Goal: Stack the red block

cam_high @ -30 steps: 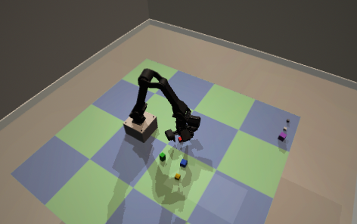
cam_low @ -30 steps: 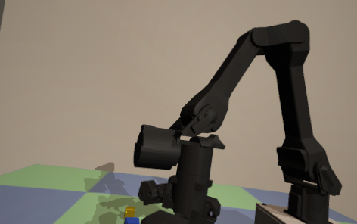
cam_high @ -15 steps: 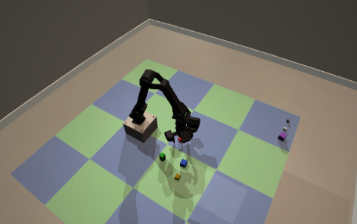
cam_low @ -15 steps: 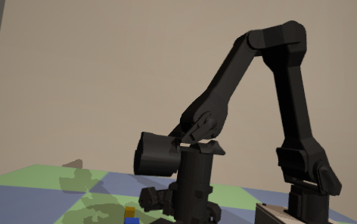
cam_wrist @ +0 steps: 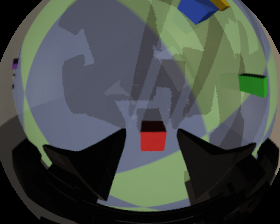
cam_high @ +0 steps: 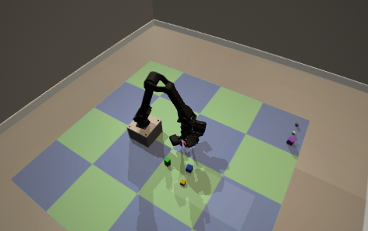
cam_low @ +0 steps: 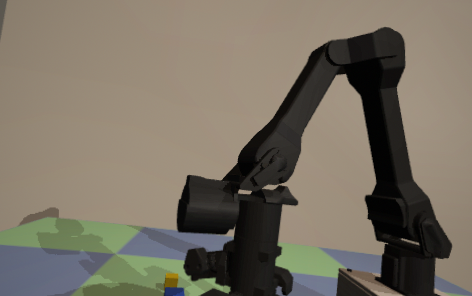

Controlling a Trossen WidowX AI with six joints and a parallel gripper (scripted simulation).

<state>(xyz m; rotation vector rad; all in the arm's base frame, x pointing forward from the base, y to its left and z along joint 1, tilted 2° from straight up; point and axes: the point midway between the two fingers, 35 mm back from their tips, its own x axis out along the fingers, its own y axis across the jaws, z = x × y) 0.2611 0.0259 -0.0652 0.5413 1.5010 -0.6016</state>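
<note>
Right now my gripper tip is 140 mm to the left of the blue block, 80 mm short of it and 10 mm below it. Also, from my gripper tip: red block: right at my gripper tip; then small yellow block: 230 mm to the right, 80 mm ahead; then purple block: 570 mm ahead, 260 mm to the left, 10 mm above.
</note>
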